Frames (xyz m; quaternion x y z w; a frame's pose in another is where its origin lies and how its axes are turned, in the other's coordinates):
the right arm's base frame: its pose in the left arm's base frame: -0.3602 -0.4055 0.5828 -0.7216 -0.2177 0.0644 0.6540
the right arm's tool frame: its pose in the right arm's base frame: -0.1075 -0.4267 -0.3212 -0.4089 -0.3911 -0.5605 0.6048
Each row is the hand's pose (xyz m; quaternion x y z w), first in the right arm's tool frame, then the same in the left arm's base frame.
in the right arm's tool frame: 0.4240 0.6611 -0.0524 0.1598 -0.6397 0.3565 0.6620
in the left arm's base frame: 0.0154 -0.1279 1.2776 0.7379 0.3976 -0.4162 0.3525
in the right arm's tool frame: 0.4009 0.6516 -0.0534 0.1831 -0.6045 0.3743 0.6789
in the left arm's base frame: 0.0152 -0.1522 1.2716 0.7560 0.4028 -0.4143 0.3075
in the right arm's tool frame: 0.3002 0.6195 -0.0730 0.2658 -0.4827 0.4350 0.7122
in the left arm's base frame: 0.0220 -0.2590 1.2616 0.8035 0.4011 -0.4128 0.1519
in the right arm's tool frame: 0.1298 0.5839 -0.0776 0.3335 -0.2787 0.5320 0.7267
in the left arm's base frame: 0.0527 -0.4254 1.2204 -0.8601 -0.3576 0.3577 0.0665
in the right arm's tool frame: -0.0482 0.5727 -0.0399 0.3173 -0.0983 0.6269 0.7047
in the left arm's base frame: 0.1116 -0.5784 1.1408 -0.9021 -0.2754 0.2519 0.2167
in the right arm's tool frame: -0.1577 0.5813 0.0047 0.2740 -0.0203 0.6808 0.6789
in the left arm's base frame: 0.1636 -0.6613 1.0739 -0.9236 -0.2144 0.1793 0.2623
